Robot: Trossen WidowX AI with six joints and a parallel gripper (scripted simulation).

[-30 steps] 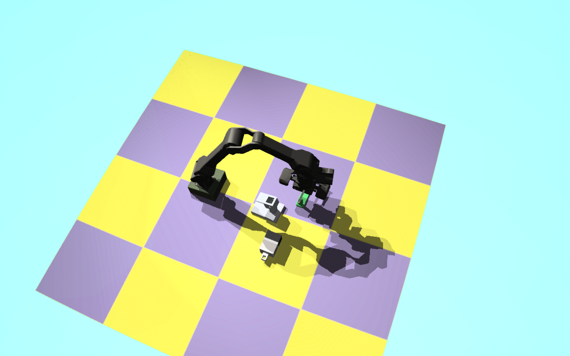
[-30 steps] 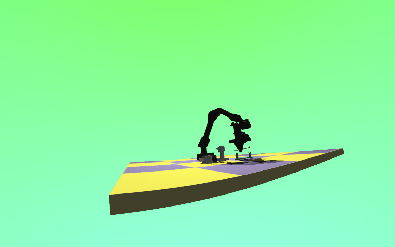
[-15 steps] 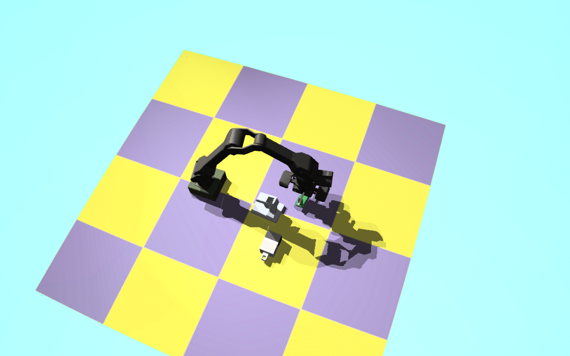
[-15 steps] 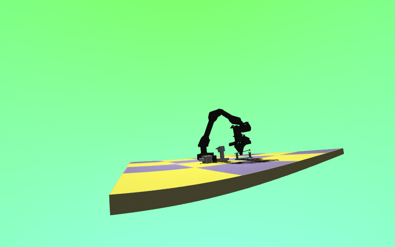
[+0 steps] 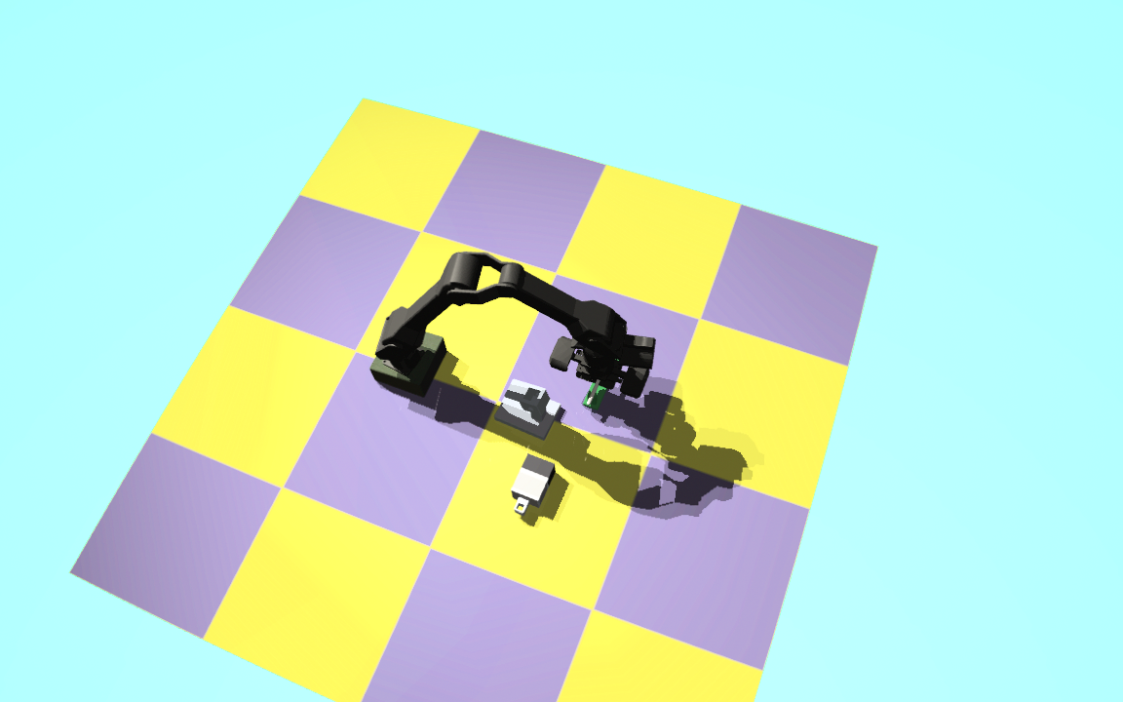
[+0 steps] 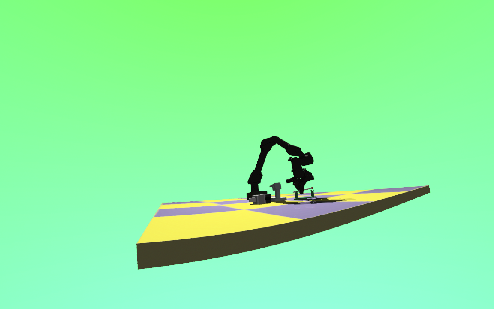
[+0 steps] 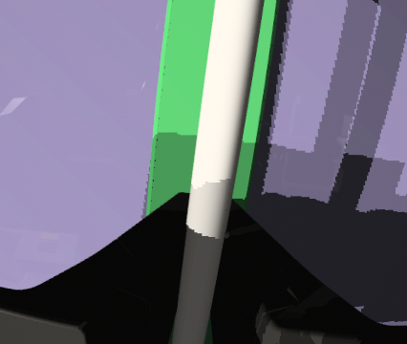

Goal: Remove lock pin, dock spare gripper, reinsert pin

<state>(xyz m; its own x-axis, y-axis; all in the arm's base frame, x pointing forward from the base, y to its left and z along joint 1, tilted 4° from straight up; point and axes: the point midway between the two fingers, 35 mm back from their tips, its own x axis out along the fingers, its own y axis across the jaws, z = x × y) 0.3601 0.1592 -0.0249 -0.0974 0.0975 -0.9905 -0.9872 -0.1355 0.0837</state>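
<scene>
Now: the green cradle 2 cm to the left of my gripper tip. From my gripper tip the other things lie so: spare gripper: 26 cm to the right; then socket: 12 cm to the right, 9 cm behind, 3 cm above.
</scene>
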